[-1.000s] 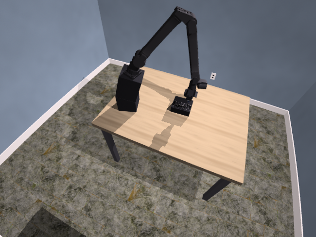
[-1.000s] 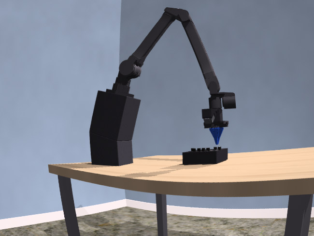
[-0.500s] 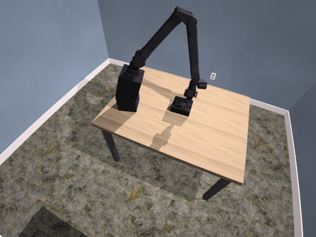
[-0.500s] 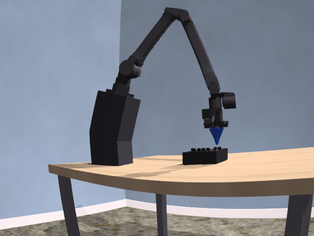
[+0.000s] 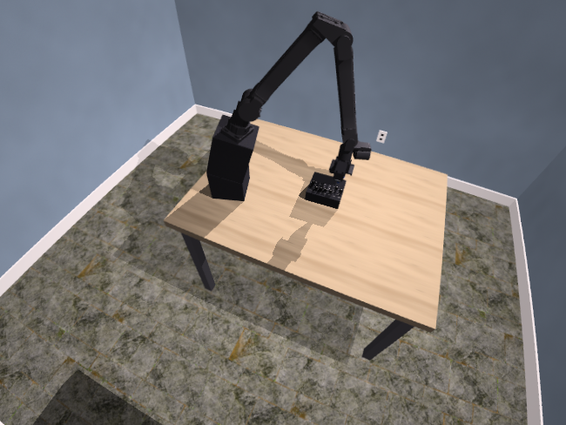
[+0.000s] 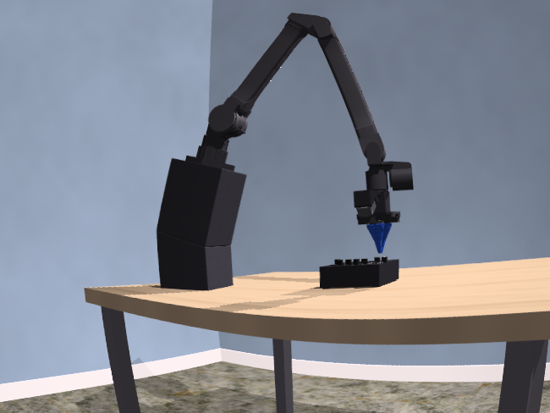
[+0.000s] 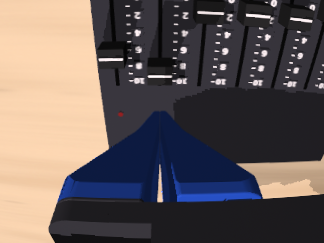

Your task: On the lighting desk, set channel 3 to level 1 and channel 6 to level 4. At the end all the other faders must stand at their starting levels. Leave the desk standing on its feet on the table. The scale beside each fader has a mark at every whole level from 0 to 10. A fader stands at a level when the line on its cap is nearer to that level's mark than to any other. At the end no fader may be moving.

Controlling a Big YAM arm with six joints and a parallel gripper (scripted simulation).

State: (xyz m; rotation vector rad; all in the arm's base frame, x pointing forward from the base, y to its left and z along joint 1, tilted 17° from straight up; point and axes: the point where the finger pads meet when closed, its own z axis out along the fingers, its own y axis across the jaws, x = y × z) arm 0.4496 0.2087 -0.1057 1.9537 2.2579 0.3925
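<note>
Now: hand 20 mm to the left of the channel 6 fader cap and 20 mm above it. From my hand the other things lie so: channel 5 fader cap (60 mm to the right, 20 mm below, 10 mm behind); channel 4 fader cap (60 mm to the right, 40 mm behind, 20 mm below); M fader cap (30 mm to the right, 30 mm ahead, 20 mm below).
</note>
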